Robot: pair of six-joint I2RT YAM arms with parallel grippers.
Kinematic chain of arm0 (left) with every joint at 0, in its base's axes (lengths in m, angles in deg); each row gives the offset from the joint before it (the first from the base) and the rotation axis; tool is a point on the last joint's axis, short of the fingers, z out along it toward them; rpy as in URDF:
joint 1: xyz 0 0 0.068 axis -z
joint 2: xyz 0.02 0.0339 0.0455 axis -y
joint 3: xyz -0.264 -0.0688 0 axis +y
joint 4: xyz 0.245 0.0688 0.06 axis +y
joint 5: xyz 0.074 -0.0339 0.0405 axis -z
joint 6: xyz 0.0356 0 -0.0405 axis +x
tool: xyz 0 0 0 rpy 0 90 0
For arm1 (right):
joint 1: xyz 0 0 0.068 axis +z
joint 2: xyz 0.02 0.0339 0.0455 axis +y
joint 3: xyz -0.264 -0.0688 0 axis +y
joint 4: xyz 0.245 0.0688 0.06 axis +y
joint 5: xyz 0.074 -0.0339 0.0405 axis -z
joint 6: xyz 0.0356 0 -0.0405 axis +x
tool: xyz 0 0 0 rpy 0 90 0
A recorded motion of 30 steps. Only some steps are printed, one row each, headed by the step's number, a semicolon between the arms.
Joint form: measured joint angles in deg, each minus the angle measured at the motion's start. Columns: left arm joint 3, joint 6, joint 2, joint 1, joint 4, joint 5; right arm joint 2, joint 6, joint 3, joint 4, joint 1, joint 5.
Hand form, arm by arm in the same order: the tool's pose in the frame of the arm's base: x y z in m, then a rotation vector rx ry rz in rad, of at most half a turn. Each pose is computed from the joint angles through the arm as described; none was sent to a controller.
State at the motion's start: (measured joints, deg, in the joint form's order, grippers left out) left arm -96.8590 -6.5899 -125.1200 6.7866 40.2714 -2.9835; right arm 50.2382 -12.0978 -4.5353 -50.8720 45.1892 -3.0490
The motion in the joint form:
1: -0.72 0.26 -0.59 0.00 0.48 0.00; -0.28 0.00 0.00 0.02 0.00 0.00
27: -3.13 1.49 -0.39 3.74 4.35 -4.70; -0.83 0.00 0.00 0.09 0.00 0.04
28: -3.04 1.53 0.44 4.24 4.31 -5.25; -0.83 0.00 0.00 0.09 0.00 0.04
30: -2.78 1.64 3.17 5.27 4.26 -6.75; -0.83 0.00 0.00 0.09 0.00 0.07
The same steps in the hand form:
1: 0.4549 -0.0523 0.1631 -0.0024 2.7696 0.0127; 0.1212 0.1247 0.1936 -0.7555 1.2919 0.5066
27: 0.4506 -0.0789 0.1742 0.0989 2.7765 0.1187; 0.1207 0.1242 0.1949 -0.7511 1.2847 0.5072
28: 0.4489 -0.0823 0.1802 0.1076 2.7608 0.1265; 0.1207 0.1242 0.1949 -0.7511 1.2847 0.5072
30: 0.4433 -0.0885 0.1997 0.1209 2.7116 0.1463; 0.1207 0.1241 0.1949 -0.7507 1.2849 0.5068

